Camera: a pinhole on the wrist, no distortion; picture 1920 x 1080 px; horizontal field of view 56.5 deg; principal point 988.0 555.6 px. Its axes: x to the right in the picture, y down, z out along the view. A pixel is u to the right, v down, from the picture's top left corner.
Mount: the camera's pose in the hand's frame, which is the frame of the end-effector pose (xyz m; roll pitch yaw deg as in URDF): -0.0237 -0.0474 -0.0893 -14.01 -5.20 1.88
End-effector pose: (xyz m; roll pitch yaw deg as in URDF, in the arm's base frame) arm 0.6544 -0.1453 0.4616 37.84 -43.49 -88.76
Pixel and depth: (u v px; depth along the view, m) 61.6 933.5 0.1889
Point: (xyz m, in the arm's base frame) 0.6315 0.0103 0.4231
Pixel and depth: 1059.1 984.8 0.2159
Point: 0.6294 -0.0378 0.5226
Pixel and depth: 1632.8 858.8 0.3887
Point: 0.5677 -0.0017 0.7283
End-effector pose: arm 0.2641 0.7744 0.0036 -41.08 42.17 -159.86
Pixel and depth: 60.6 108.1 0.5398
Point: 0.3608 0.5494 0.5147
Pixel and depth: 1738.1 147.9 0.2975
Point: 0.1316 0.5983 0.0995
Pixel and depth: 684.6 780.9 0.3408
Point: 0.3376 0.5850 0.1698
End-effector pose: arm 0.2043 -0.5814 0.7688 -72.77 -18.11 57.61
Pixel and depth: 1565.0 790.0 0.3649
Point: 0.0011 -0.3840 0.7789
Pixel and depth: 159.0 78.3 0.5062
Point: -0.2967 -0.6743 0.8491
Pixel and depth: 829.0 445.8 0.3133
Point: -0.0223 -0.5499 0.7970
